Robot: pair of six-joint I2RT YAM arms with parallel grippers.
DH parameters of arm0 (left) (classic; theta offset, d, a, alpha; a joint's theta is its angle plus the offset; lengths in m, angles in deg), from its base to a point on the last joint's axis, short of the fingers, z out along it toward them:
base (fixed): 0 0 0 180
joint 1: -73.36 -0.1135 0.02 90
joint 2: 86.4 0 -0.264 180
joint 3: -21.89 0 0.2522 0
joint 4: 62.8 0 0.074 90
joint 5: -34.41 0 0 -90
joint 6: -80.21 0.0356 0 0
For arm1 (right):
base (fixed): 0 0 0 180
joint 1: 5.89 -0.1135 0.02 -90
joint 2: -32.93 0 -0.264 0
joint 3: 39.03 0 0.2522 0
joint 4: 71.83 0 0.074 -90
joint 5: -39.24 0 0 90
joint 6: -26.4 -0.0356 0 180
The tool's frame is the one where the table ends.
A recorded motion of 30 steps. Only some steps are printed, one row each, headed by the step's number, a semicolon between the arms.
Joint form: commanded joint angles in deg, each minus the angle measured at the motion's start. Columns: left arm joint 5, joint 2, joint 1, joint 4, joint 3, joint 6; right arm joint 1, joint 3, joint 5, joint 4, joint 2, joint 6.
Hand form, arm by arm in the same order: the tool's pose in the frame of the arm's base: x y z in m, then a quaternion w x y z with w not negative. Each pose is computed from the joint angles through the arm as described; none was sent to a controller.
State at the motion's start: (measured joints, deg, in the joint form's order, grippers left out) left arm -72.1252 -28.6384 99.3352 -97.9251 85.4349 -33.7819; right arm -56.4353 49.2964 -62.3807 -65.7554 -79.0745 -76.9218
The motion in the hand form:
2: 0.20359 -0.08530 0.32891 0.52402 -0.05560 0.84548 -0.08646; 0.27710 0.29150 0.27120 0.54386 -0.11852 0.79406 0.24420
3: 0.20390 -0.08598 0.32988 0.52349 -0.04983 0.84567 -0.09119; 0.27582 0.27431 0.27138 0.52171 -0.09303 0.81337 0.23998
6: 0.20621 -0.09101 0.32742 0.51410 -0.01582 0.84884 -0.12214; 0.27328 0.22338 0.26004 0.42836 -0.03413 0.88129 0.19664
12: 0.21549 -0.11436 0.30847 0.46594 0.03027 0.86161 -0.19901; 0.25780 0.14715 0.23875 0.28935 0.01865 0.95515 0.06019
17: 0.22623 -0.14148 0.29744 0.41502 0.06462 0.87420 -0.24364; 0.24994 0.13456 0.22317 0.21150 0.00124 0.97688 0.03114
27: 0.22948 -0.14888 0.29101 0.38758 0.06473 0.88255 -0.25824; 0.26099 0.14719 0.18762 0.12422 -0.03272 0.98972 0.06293
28: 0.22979 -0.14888 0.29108 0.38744 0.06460 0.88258 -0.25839; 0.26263 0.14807 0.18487 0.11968 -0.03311 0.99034 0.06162
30: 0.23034 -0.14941 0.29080 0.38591 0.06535 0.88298 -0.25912; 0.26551 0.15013 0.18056 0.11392 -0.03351 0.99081 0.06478
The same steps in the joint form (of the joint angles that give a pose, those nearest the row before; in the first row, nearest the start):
2: -1.36 -0.78 -0.40 -2.06 3.36 1.86; 2.83 -6.78 -2.76 -7.01 14.02 -6.81
3: -0.57 -0.68 -0.40 -2.01 3.58 2.18; 4.44 -8.48 -2.35 -11.22 16.77 -10.02
6: 4.53 -0.01 -0.28 -0.78 3.28 3.55; 10.16 -11.71 0.42 -27.81 22.62 -16.72
12: 13.72 4.35 2.39 2.56 1.98 1.31; 19.47 -15.23 0.25 -53.05 28.55 -16.65
17: 19.03 10.50 5.71 3.17 4.17 -0.61; 21.17 -16.01 2.98 -60.79 27.63 -14.42
27: 21.05 12.62 6.41 2.56 4.80 -2.38; 21.10 -15.31 11.43 -60.55 19.46 -12.31
28: 21.10 12.68 6.37 2.56 4.86 -2.38; 21.12 -15.06 11.55 -60.53 18.67 -12.26
30: 21.27 12.89 6.38 2.53 4.97 -2.38; 21.12 -14.72 12.18 -60.05 17.43 -12.30

